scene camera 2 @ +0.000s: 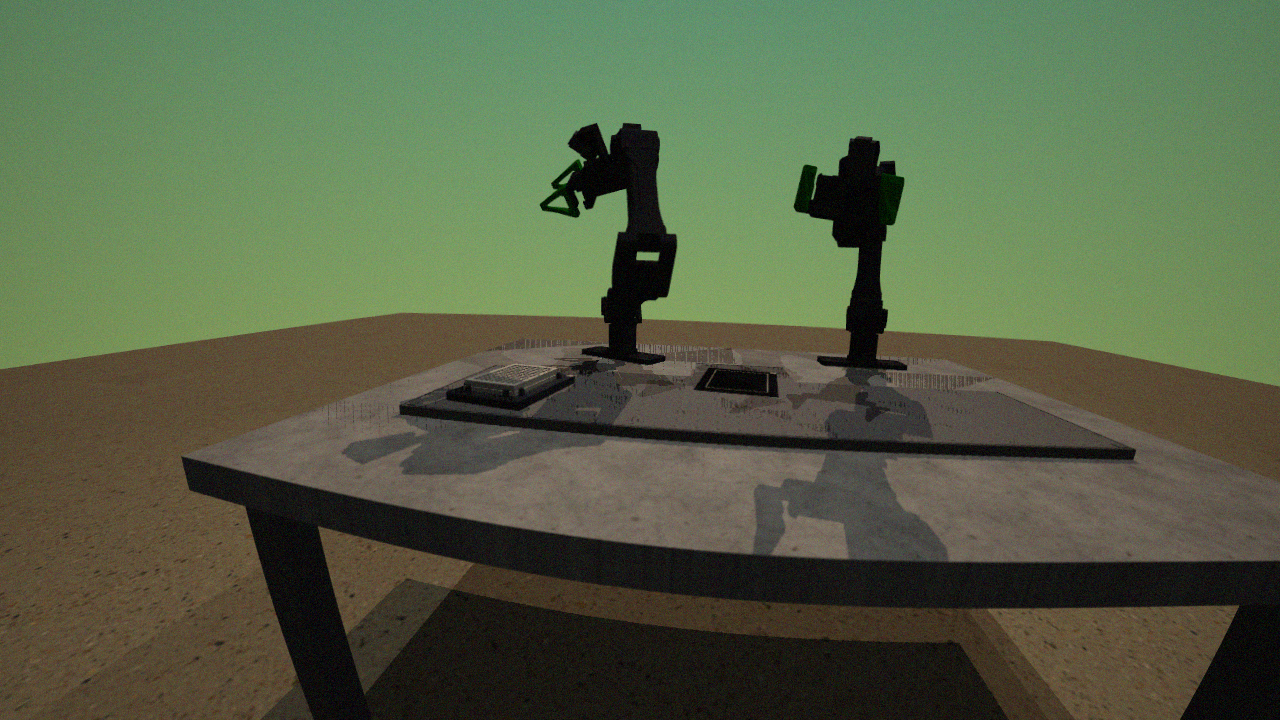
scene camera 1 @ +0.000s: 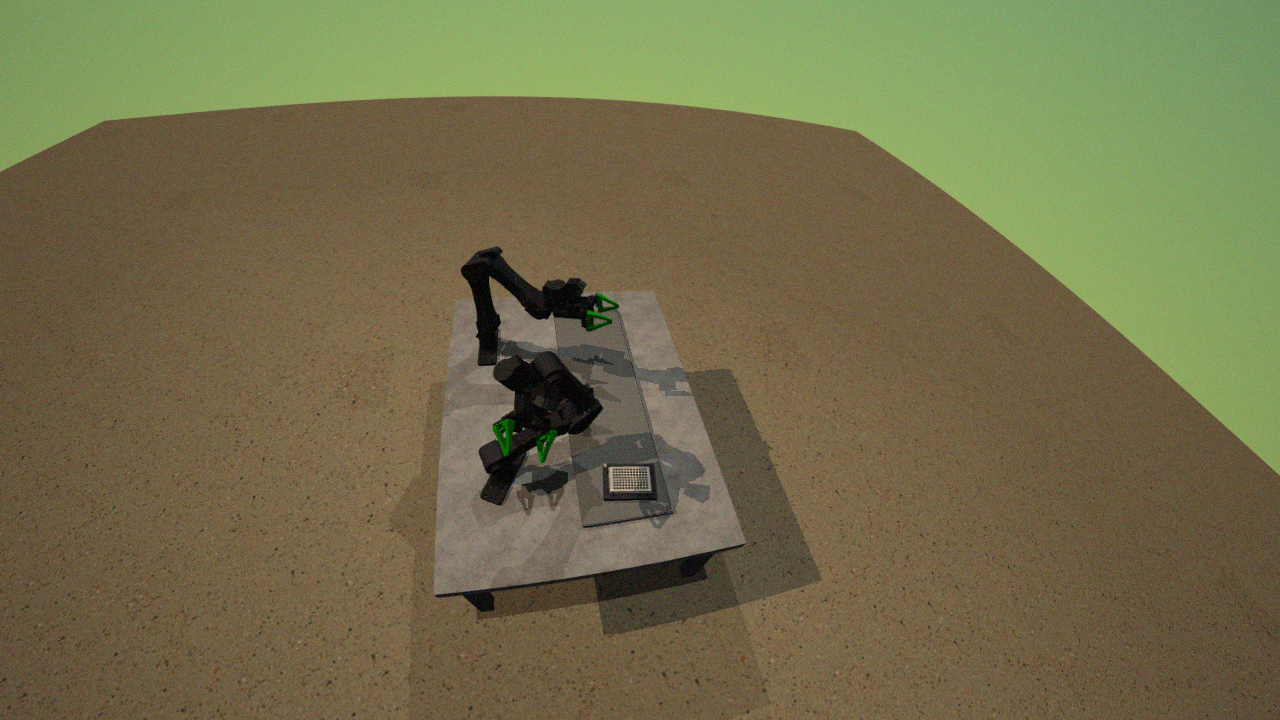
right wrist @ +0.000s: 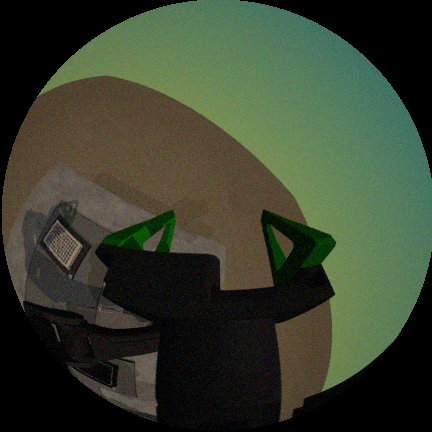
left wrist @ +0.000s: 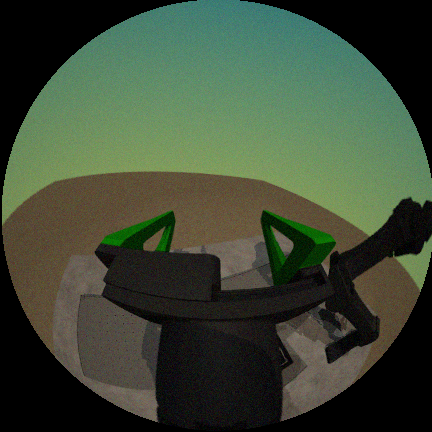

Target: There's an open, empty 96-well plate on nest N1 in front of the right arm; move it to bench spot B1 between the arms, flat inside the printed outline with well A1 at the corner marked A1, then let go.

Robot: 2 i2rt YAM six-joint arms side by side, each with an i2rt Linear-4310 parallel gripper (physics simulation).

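Pixels of known places: left gripper, fingertip midpoint: (scene camera 2: 842, 173) (scene camera 1: 615, 313) (left wrist: 217, 214); right gripper, fingertip midpoint: (scene camera 2: 546, 196) (scene camera 1: 525, 459) (right wrist: 217, 214); left arm's base, origin of the base link: (scene camera 2: 861, 364) (scene camera 1: 488, 346); right arm's base, origin of the base link: (scene camera 2: 622, 356) (scene camera 1: 504, 474) (left wrist: 343, 345).
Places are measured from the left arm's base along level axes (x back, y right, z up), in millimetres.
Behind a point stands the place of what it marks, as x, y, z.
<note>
The white 96-well plate (scene camera 1: 630, 479) @(-458, 630, 38) (scene camera 2: 512, 377) @(-478, 621, 38) (right wrist: 63, 242) @(-447, 635, 37) lies flat on the dark nest N1 (scene camera 1: 630, 497) @(-450, 684, 25) (scene camera 2: 487, 400) @(-540, 626, 21). Bench spot B1 (scene camera 2: 738, 382) @(-317, 302, 15) (right wrist: 105, 372) is a dark pad with a pale outline near the middle in scene camera 2; the right arm hides it in scene camera 1. Its A1 mark is too small to read. My right gripper (scene camera 1: 525, 457) @(-166, 702, 348) (scene camera 2: 547, 195) @(-166, 702, 348) (right wrist: 217, 214) @(-166, 702, 348) is open and empty, high above the table and away from the plate. My left gripper (scene camera 1: 614, 313) @(-452, 191, 320) (scene camera 2: 848, 193) @(-452, 191, 320) (left wrist: 217, 214) @(-452, 191, 320) is open and empty, raised far from the plate.
A long thin grey board (scene camera 1: 622, 420) @(-473, 395, 13) (scene camera 2: 984, 420) @(-449, -36, 13) (left wrist: 115, 340) @(-407, -41, 13) lies on the grey table (scene camera 1: 537, 564) @(-162, 846, 0) (scene camera 2: 671, 510) @(-711, 364, 0) and bears the nest and B1. The folded right arm (scene camera 1: 546, 389) @(-225, 597, 466) stands over the near part of the table in scene camera 1, beside the board.
</note>
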